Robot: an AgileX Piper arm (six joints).
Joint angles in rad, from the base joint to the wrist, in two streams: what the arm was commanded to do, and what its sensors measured. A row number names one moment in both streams.
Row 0, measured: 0.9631, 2.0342, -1.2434, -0.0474, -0.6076, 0.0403
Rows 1 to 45, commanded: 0.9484, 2.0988, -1.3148, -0.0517, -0.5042, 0.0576; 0.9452, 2.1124, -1.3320, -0.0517, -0.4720, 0.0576; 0.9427, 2.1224, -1.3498, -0.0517, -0.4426, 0.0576; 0.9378, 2.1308, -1.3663, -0.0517, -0.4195, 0.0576; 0.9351, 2.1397, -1.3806, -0.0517, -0.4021, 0.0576; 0.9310, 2.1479, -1.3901, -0.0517, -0.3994, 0.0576; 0.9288, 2.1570, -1.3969, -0.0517, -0.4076, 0.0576; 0.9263, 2.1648, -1.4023, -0.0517, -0.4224, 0.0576; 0.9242, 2.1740, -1.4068, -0.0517, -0.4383, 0.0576; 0.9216, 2.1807, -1.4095, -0.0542, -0.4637, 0.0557; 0.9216, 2.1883, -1.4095, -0.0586, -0.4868, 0.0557; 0.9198, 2.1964, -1.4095, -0.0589, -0.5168, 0.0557; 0.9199, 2.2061, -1.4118, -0.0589, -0.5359, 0.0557; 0.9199, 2.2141, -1.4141, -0.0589, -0.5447, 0.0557; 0.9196, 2.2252, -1.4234, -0.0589, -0.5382, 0.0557; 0.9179, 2.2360, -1.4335, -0.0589, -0.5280, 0.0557; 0.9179, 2.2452, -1.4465, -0.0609, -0.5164, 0.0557; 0.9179, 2.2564, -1.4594, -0.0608, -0.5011, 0.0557; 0.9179, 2.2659, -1.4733, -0.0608, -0.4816, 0.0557; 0.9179, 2.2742, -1.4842, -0.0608, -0.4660, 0.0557; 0.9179, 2.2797, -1.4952, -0.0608, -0.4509, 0.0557; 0.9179, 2.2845, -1.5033, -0.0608, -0.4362, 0.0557; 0.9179, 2.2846, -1.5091, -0.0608, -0.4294, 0.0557; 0.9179, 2.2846, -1.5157, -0.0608, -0.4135, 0.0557; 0.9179, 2.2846, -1.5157, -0.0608, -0.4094, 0.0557; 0.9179, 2.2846, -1.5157, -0.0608, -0.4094, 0.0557; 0.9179, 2.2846, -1.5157, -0.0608, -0.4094, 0.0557; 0.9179, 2.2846, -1.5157, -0.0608, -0.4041, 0.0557; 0.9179, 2.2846, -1.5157, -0.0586, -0.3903, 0.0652; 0.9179, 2.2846, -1.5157, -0.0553, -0.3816, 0.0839; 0.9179, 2.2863, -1.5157, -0.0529, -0.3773, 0.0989; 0.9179, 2.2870, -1.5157, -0.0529, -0.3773, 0.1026; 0.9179, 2.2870, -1.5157, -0.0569, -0.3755, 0.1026; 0.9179, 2.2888, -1.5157, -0.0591, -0.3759, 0.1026; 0.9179, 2.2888, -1.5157, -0.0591, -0.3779, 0.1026; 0.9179, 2.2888, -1.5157, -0.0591, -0.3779, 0.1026; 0.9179, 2.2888, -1.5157, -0.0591, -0.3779, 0.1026; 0.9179, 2.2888, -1.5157, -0.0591, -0.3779, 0.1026; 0.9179, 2.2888, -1.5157, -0.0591, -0.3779, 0.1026; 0.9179, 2.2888, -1.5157, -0.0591, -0.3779, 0.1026; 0.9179, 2.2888, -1.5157, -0.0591, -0.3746, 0.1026; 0.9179, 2.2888, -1.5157, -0.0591, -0.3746, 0.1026; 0.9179, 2.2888, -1.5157, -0.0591, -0.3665, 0.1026; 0.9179, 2.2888, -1.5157, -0.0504, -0.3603, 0.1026; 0.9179, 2.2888, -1.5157, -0.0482, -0.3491, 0.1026
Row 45, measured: 0.9248, 2.2945, -1.5048, -0.0565, -0.3648, 0.0929
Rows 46 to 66, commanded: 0.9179, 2.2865, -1.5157, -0.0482, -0.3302, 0.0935; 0.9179, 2.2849, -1.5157, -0.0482, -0.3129, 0.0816; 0.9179, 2.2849, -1.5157, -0.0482, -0.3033, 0.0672; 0.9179, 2.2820, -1.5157, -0.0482, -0.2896, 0.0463; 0.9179, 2.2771, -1.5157, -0.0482, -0.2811, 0.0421; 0.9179, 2.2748, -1.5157, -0.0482, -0.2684, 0.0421; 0.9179, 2.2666, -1.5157, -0.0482, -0.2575, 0.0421; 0.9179, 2.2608, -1.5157, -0.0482, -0.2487, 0.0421; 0.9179, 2.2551, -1.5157, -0.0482, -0.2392, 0.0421; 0.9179, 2.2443, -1.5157, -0.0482, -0.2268, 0.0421; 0.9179, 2.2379, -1.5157, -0.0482, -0.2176, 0.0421; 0.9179, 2.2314, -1.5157, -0.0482, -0.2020, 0.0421; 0.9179, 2.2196, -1.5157, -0.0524, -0.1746, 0.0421; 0.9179, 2.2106, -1.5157, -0.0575, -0.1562, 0.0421; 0.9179, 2.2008, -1.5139, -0.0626, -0.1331, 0.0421; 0.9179, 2.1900, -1.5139, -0.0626, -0.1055, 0.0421; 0.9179, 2.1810, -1.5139, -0.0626, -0.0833, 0.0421; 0.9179, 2.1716, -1.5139, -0.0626, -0.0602, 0.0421; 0.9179, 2.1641, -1.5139, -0.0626, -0.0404, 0.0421; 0.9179, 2.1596, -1.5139, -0.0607, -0.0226, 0.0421; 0.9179, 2.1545, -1.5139, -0.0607, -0.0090, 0.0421
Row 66, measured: 0.9248, 2.1894, -1.5131, -0.0552, -0.0817, 0.0503
